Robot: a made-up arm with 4 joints.
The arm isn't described. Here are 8 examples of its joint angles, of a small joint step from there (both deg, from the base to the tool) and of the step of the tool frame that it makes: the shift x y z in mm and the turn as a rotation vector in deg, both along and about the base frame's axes.
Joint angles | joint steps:
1: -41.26 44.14 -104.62 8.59 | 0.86 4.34 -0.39 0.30
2: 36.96 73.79 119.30 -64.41 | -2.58 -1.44 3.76 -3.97
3: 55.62 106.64 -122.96 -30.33 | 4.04 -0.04 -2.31 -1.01
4: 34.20 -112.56 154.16 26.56 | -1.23 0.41 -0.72 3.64
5: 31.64 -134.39 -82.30 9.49 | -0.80 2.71 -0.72 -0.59
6: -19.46 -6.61 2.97 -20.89 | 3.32 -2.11 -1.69 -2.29
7: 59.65 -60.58 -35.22 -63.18 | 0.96 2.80 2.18 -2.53
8: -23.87 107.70 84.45 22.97 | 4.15 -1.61 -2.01 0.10
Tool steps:
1: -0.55 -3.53 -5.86 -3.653 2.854 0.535
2: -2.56 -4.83 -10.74 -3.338 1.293 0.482
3: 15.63 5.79 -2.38 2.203 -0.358 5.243
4: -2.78 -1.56 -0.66 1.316 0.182 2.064
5: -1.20 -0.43 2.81 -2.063 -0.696 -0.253
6: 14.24 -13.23 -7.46 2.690 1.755 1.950
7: 14.78 0.99 1.60 0.006 -1.594 3.875
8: -1.18 0.83 7.13 0.874 -2.418 4.744
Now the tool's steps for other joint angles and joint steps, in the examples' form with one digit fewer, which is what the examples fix.
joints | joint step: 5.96 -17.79 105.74 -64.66 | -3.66 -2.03 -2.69 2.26
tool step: -19.0 -15.9 -8.5 4.11 1.70 -6.02
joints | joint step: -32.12 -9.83 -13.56 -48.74 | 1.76 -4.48 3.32 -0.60
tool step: 7.7 -22.1 -18.3 3.87 -2.49 5.13
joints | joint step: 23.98 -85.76 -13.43 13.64 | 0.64 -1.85 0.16 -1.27
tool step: 0.7 4.1 -2.1 1.99 0.80 1.88
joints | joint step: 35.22 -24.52 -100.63 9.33 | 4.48 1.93 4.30 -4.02
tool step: 14.0 -18.9 -2.7 3.00 -0.55 8.18
